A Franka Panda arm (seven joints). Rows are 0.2 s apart.
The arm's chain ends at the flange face. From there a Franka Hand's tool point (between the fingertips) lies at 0.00 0.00 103.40 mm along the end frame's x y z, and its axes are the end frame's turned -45 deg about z.
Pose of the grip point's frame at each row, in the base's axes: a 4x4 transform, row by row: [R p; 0 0 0 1], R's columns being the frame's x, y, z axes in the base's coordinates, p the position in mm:
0.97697 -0.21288 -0.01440 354.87; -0.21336 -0.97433 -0.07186 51.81; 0.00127 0.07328 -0.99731 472.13; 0 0 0 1
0.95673 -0.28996 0.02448 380.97; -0.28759 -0.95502 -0.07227 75.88; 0.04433 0.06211 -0.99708 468.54; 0 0 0 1
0.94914 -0.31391 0.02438 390.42; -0.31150 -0.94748 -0.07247 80.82; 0.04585 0.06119 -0.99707 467.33; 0 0 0 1
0.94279 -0.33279 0.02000 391.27; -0.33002 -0.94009 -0.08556 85.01; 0.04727 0.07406 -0.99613 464.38; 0 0 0 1
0.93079 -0.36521 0.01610 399.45; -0.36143 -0.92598 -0.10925 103.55; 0.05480 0.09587 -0.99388 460.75; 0 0 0 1
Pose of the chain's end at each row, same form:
0.54029 -0.84135 -0.01440 356.36; -0.83982 -0.53809 -0.07186 59.24; 0.05271 0.05092 -0.99731 575.25; 0 0 0 1
0.47148 -0.88154 0.02448 378.44; -0.87866 -0.47194 -0.07227 83.35; 0.07526 0.01257 -0.99708 571.64; 0 0 0 1
0.44918 -0.89311 0.02438 387.90; -0.89023 -0.44971 -0.07247 88.31; 0.07569 0.01085 -0.99707 570.43; 0 0 0 1
0.43134 -0.90197 0.02000 389.20; -0.89810 -0.43138 -0.08556 93.86; 0.08579 0.01894 -0.99613 567.38; 0 0 0 1
0.39993 -0.91641 0.01610 397.79; -0.91034 -0.39920 -0.10925 114.85; 0.10654 0.02904 -0.99388 563.52; 0 0 0 1

